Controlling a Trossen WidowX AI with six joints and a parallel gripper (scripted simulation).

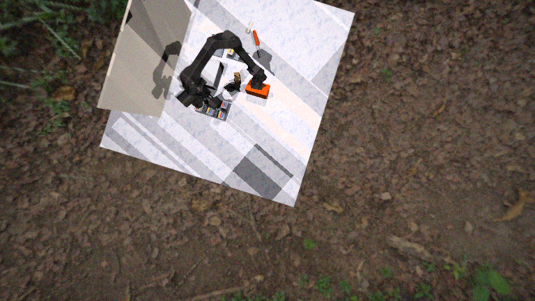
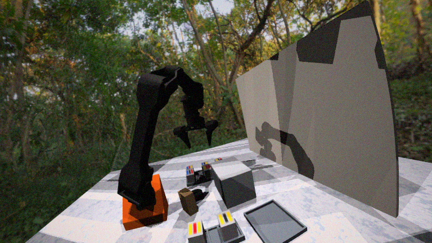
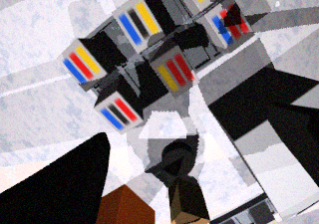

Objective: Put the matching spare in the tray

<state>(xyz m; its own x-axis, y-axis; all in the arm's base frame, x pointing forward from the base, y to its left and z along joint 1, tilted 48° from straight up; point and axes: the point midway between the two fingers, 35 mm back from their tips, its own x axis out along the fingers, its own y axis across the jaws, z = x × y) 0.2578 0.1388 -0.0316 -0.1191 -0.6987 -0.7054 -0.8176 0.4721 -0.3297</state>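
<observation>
Now: gripper tip 7 cm past the grey spare, 2 cm to the right of it and 11 cm above it. From my gripper tip the other things lie so: tan block (12 cm behind, 16 cm to the right, 12 cm below); then mounted unit (5 cm ahead, 15 cm to the right, 10 cm below); then dark puck (8 cm behind, 10 cm to the right, 15 cm below).
</observation>
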